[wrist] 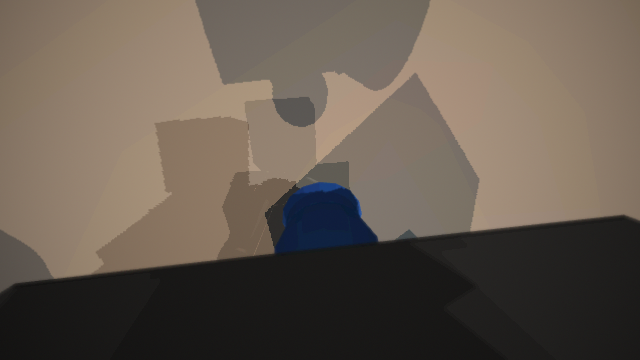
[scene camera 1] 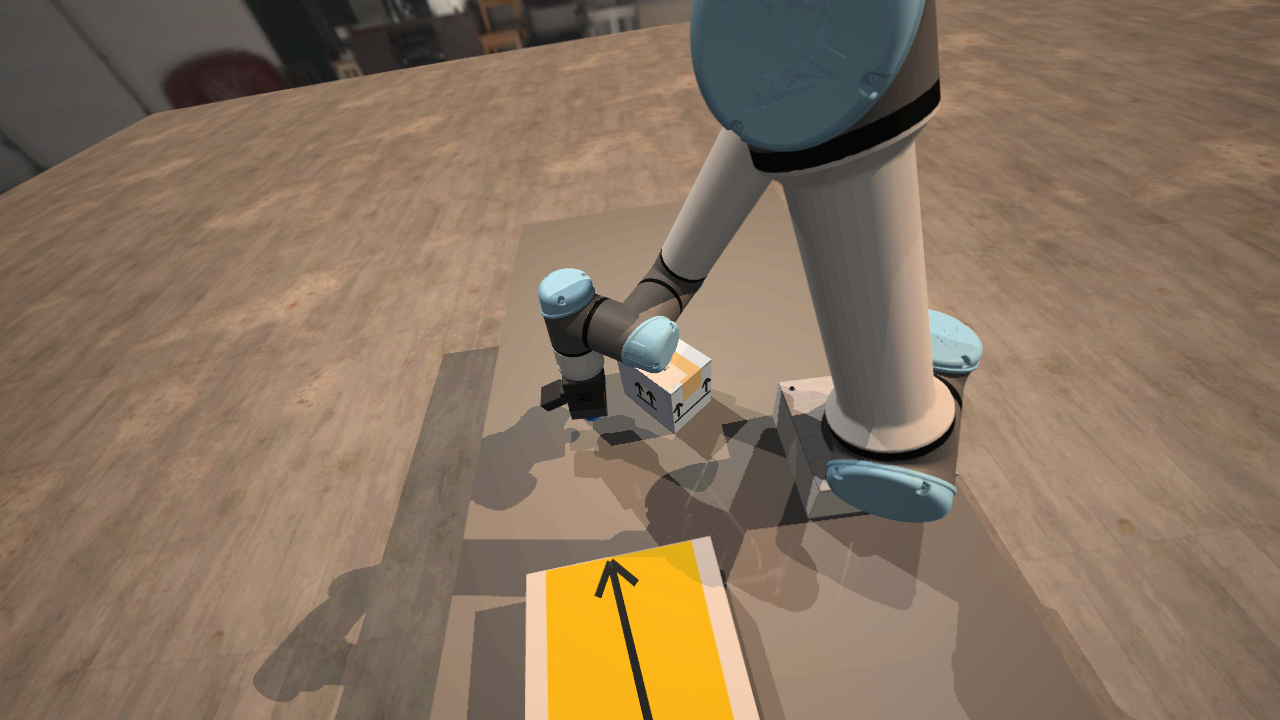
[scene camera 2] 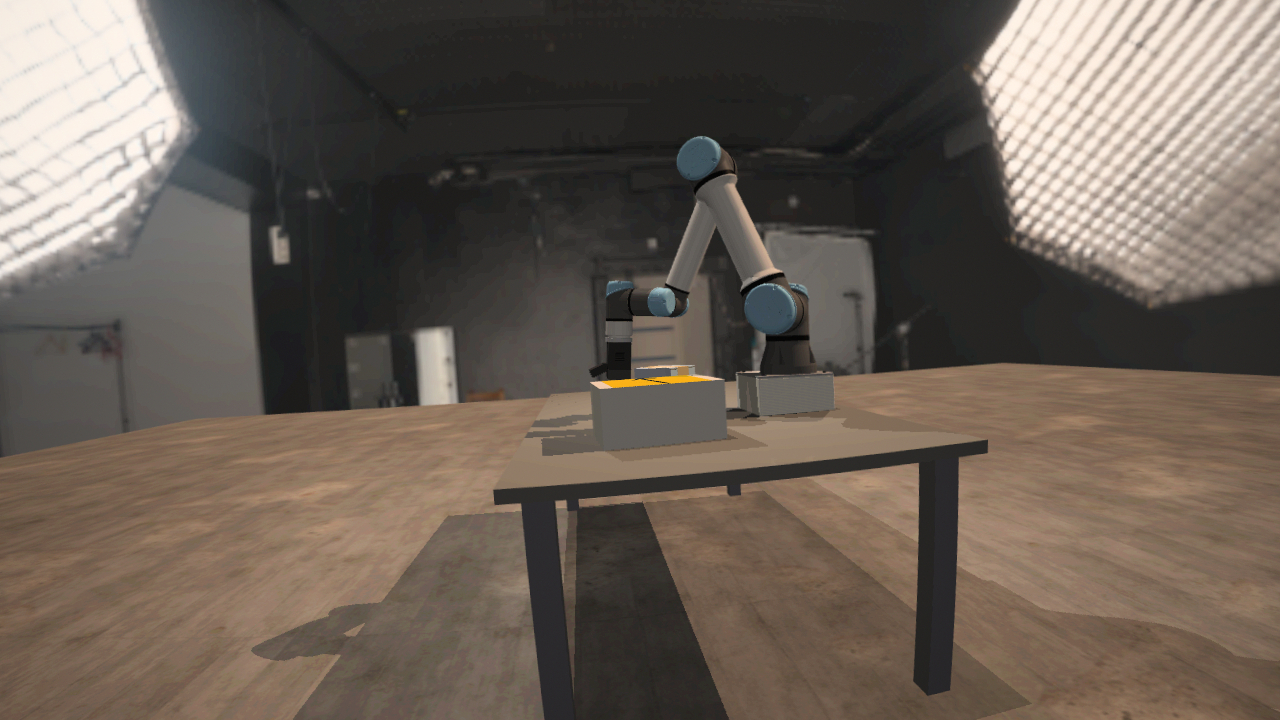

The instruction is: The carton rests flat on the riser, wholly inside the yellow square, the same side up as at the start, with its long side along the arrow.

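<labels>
With nothing carried by my suction cup (wrist: 321,215), I see that the cup is 15 cm from the middle of a carton (scene camera 1: 675,395) and level with it. On the table sits a riser (scene camera 1: 653,627).
</labels>
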